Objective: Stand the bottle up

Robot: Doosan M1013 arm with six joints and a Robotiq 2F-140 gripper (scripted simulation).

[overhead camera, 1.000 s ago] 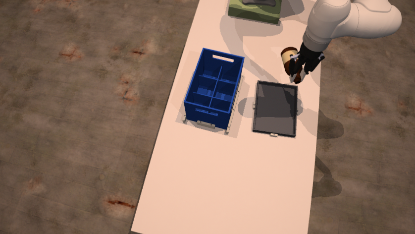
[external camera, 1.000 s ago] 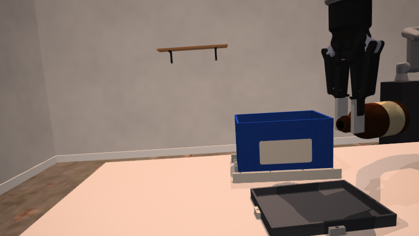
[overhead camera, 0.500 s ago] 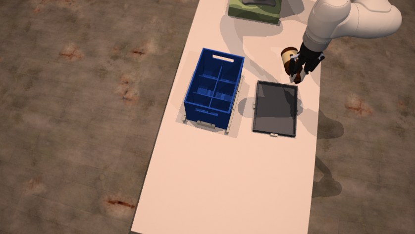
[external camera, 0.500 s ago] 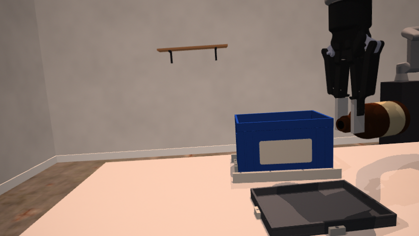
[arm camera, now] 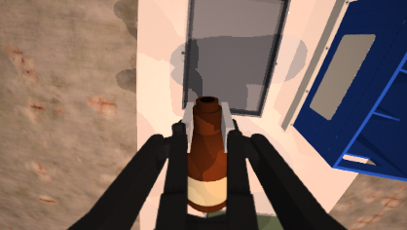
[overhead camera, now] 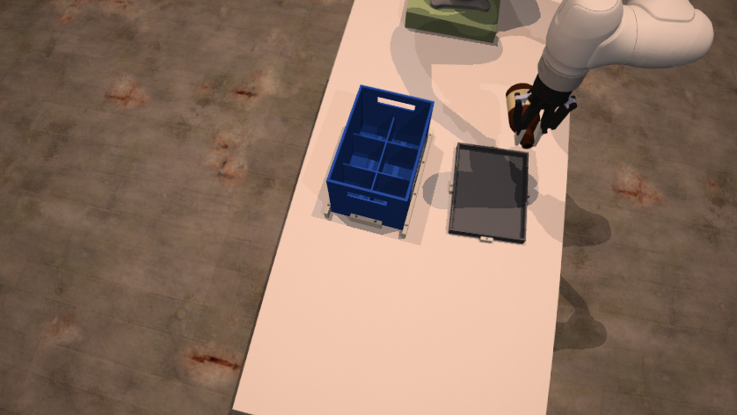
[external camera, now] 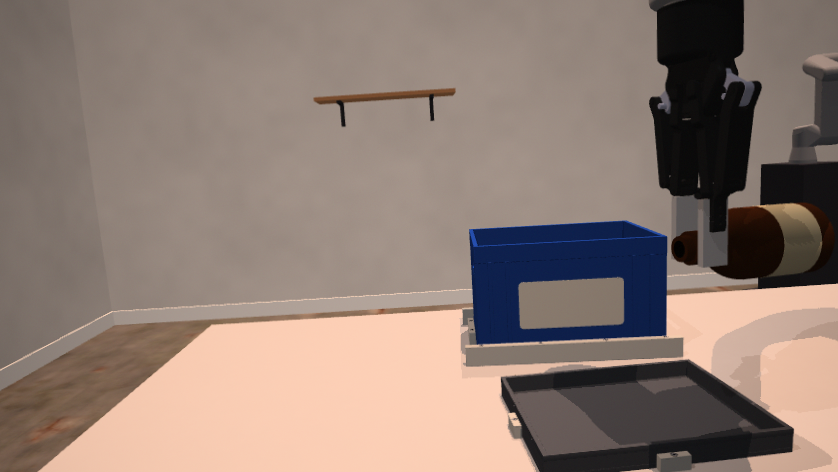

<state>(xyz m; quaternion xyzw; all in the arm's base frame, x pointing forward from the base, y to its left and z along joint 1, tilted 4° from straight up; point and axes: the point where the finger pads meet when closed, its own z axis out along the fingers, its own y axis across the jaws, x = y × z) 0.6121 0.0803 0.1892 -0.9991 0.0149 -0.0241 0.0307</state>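
My gripper is now 50 mm past the brown bottle and 20 mm above it. Also, from my hand: blue crate (330 mm to the right, 140 mm below, 10 mm behind); then dark grey tray (210 mm below, 50 mm to the right, 50 mm ahead).
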